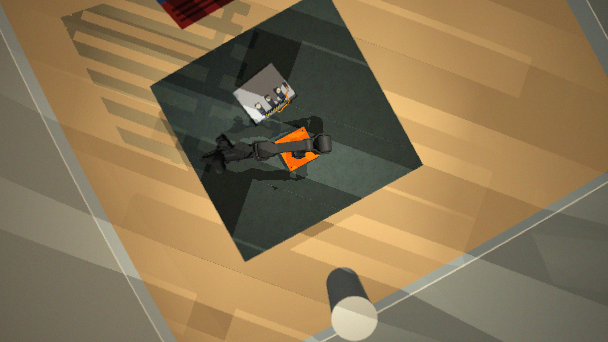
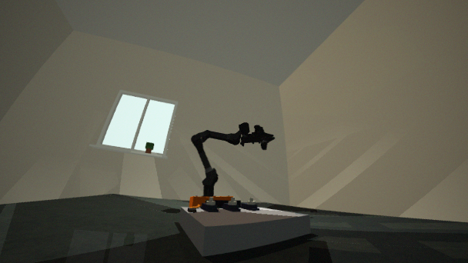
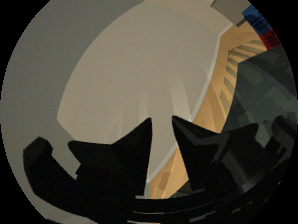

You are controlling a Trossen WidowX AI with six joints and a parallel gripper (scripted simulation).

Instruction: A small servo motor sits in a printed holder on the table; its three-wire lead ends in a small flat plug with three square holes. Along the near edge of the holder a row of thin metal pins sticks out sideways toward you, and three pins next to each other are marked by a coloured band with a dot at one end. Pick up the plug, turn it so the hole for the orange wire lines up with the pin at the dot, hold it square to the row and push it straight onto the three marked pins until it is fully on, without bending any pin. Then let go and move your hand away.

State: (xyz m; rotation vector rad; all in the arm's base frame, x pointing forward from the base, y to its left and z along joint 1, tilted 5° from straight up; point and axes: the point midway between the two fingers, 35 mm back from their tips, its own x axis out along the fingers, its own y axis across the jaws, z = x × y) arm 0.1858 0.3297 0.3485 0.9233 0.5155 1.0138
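Right now the blue band is 43 cm to the right of my gripper tip, 37 cm below it and 13 cm ahead of it. From my gripper tip the other things lie so: grey printed holder 42 cm below, 38 cm to the right, 28 cm ahead.
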